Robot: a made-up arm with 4 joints.
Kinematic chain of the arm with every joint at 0, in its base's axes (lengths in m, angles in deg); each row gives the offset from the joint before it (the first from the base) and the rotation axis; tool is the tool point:
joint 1: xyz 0 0 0.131 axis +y
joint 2: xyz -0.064 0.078 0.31 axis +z
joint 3: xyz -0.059 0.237 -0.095 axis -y
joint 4: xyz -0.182 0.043 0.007 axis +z
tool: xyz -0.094 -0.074 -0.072
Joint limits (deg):
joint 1: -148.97..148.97
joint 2: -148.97..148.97
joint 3: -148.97..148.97
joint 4: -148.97..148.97
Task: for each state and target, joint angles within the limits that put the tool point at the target. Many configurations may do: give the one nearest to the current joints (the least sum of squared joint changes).
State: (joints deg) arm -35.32 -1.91 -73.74 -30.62
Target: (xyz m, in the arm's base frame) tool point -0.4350 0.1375 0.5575
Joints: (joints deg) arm -5.50 36.55 -68.44 -20.28
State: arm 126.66 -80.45 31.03 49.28
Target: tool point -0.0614 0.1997 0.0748
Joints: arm 140.61 -82.07 61.28 40.97
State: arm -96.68 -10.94 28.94 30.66
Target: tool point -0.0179 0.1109 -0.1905
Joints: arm -94.72 32.23 33.66 38.05
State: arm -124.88 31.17 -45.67 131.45
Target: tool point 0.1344 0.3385 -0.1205
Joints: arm -148.97 12.90 3.53 148.65
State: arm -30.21 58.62 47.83 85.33
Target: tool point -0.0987 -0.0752 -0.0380
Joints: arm -70.38 103.46 51.26 54.15
